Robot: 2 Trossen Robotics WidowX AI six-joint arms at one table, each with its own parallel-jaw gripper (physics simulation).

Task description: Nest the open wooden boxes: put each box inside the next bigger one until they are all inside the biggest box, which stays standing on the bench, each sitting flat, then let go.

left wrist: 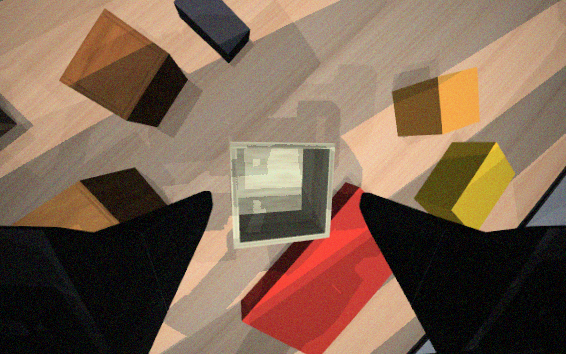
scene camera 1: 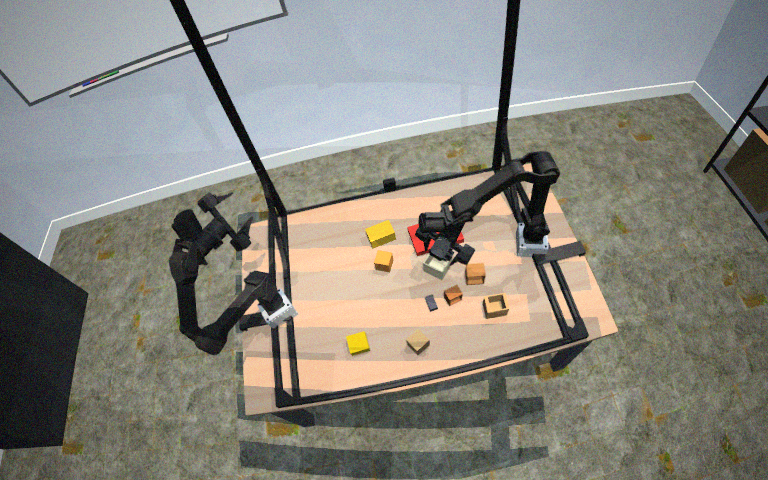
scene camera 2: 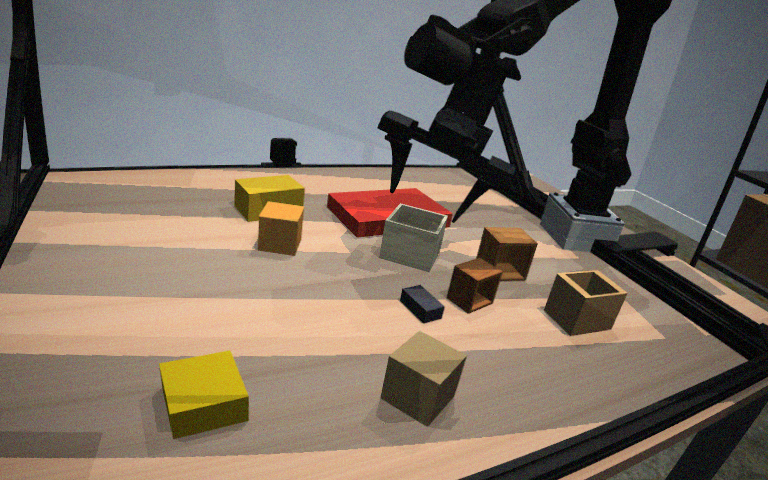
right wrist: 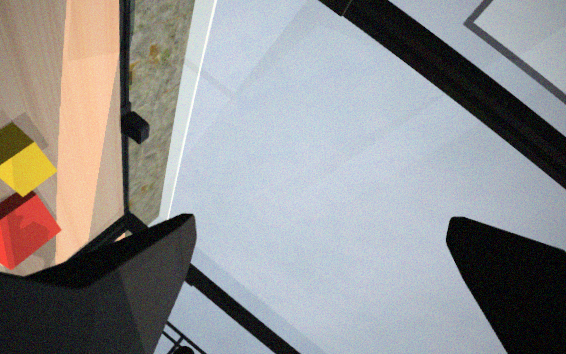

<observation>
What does the tan cube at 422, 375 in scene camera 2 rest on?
The table.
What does the red slab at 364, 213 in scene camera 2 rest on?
The table.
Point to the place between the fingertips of my right gripper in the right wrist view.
At 322, 228
</observation>
